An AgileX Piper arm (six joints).
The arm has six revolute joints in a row. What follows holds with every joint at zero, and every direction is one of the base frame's. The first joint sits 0.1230 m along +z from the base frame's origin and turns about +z. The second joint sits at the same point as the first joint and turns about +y. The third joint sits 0.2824 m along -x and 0.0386 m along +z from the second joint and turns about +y. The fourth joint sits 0.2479 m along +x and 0.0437 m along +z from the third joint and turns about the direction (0.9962, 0, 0.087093). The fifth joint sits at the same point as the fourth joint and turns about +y. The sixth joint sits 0.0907 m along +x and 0.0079 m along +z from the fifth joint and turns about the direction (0.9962, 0, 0.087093). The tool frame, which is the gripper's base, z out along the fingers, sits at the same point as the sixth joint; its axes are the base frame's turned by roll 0.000, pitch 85.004 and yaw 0.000 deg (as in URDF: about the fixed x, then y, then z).
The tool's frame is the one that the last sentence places.
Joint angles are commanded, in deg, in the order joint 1, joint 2, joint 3, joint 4, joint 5, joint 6. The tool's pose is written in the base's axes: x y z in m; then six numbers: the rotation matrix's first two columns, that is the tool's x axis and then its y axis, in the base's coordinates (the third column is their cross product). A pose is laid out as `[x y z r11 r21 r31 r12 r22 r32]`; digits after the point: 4 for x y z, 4 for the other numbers.
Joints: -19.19, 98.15, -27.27, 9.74, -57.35, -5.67
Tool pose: [0.2694 -0.1075 0.1632 -0.1494 0.0450 -0.9878 0.4573 0.8889 -0.0286]
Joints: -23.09, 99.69, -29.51, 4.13, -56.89, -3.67
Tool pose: [0.2744 -0.1230 0.1632 -0.1447 0.0350 -0.9889 0.4429 0.8959 -0.0331]
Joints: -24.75, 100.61, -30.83, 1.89, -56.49, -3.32
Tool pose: [0.2775 -0.1307 0.1628 -0.1487 0.0248 -0.9886 0.4377 0.8981 -0.0433]
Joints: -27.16, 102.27, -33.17, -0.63, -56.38, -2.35
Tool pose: [0.2826 -0.1441 0.1625 -0.1406 0.0192 -0.9899 0.4423 0.8957 -0.0454]
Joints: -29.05, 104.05, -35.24, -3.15, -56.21, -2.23
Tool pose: [0.2874 -0.1549 0.1601 -0.1469 0.0022 -0.9891 0.4363 0.8976 -0.0628]
